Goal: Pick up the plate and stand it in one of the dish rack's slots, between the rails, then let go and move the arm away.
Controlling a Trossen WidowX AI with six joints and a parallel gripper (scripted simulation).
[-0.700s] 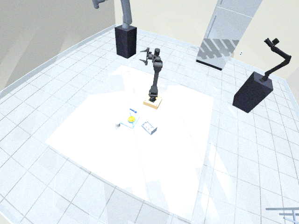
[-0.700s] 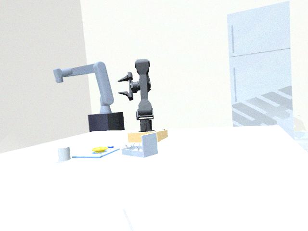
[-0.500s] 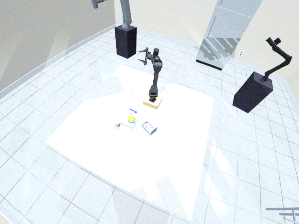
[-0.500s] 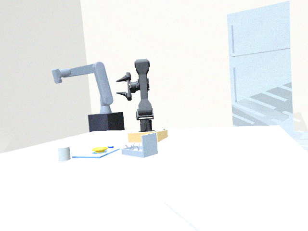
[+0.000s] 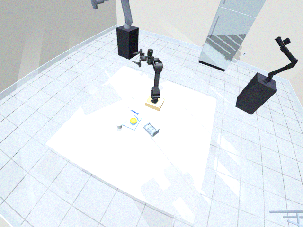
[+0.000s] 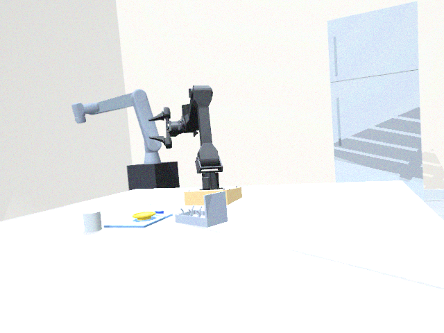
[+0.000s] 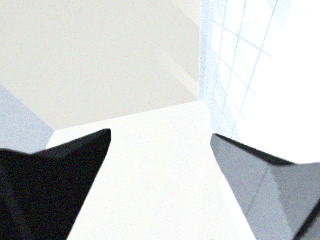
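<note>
The yellow plate is 48 cm ahead of my gripper tip, 38 cm to the left of it and 29 cm below it. Also, from my gripper tip: white cup (60 cm ahead, 31 cm to the left, 28 cm below); blue utensil (38 cm ahead, 34 cm to the left, 30 cm below); grey dish rack (46 cm ahead, 56 cm to the left, 28 cm below).
</note>
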